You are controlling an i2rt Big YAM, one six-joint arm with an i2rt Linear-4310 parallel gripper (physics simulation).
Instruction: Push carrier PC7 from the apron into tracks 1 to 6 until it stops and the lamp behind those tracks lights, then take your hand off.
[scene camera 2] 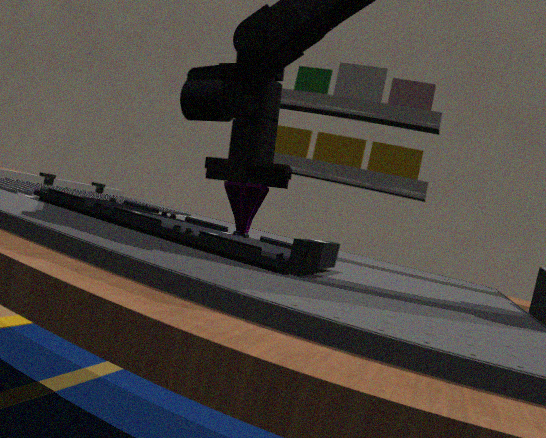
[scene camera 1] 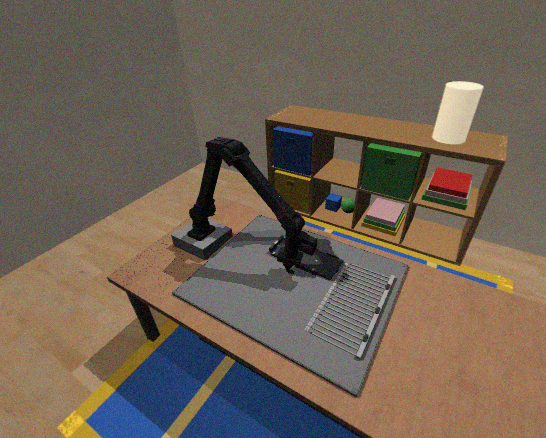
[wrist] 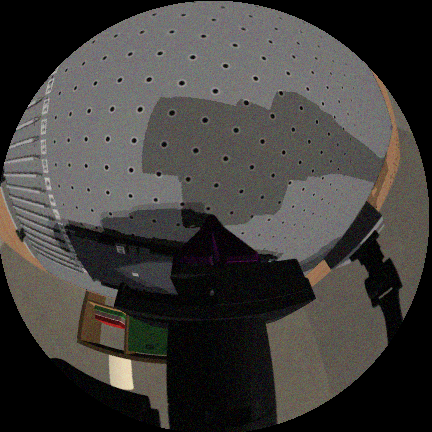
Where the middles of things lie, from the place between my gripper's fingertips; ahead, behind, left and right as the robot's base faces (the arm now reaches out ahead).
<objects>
Now: the carrier PC7 [scene camera 2: 274, 255] 11 cm to the left of my hand, 3 cm ahead of it and 2 cm above it.
</objects>
